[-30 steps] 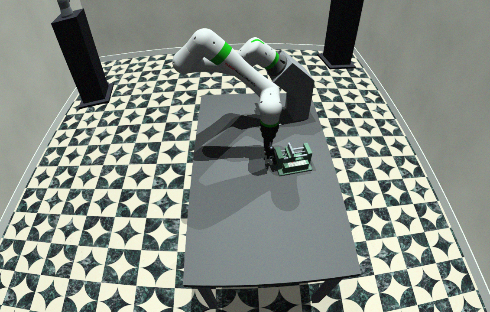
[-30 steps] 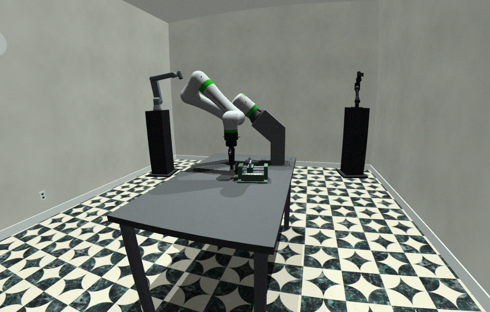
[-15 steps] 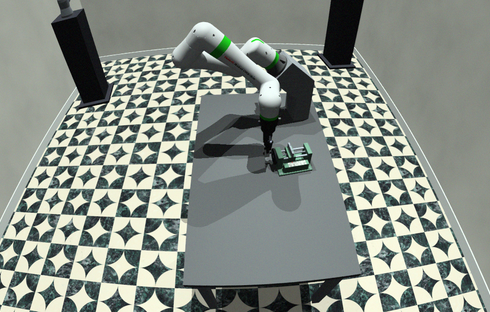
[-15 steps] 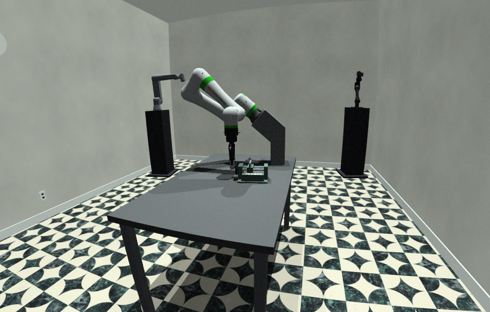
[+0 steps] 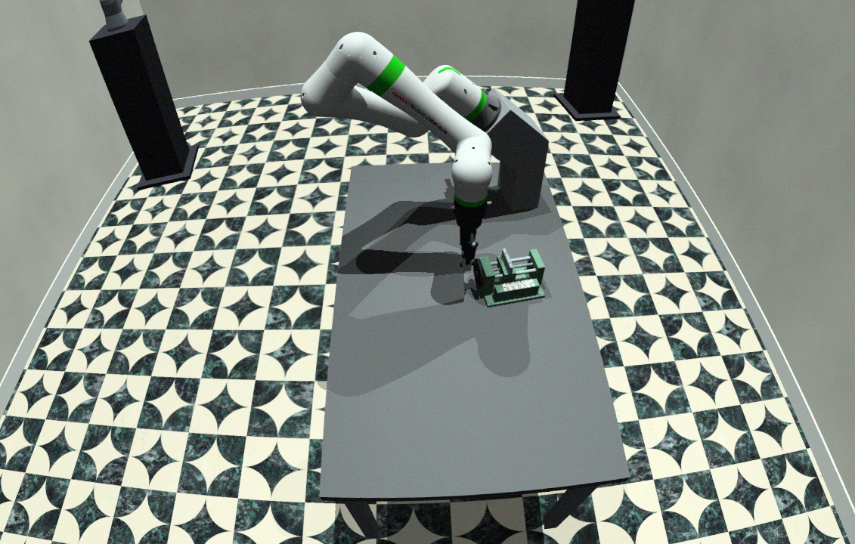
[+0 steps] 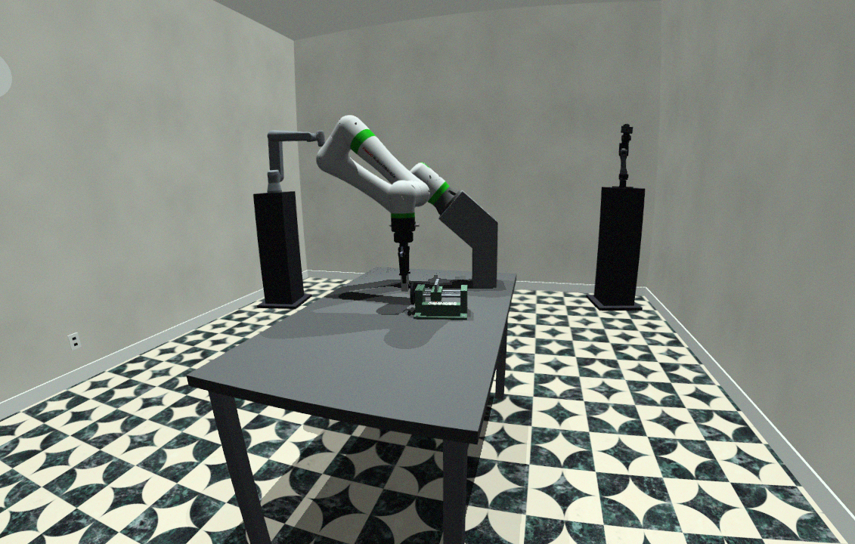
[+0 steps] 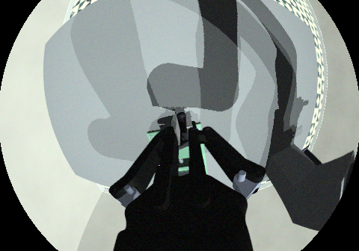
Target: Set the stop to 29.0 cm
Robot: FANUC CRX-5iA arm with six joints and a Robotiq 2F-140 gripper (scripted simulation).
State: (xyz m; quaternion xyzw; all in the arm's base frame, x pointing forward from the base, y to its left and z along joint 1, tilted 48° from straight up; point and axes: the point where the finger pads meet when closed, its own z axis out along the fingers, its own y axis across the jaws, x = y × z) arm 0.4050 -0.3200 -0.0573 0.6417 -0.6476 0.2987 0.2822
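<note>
My gripper is now 20 mm to the right of the black handwheel, 20 mm above it and 10 mm short of it. Round my hand: green stop fixture (130 mm to the left, 40 mm ahead, 20 mm below).
</note>
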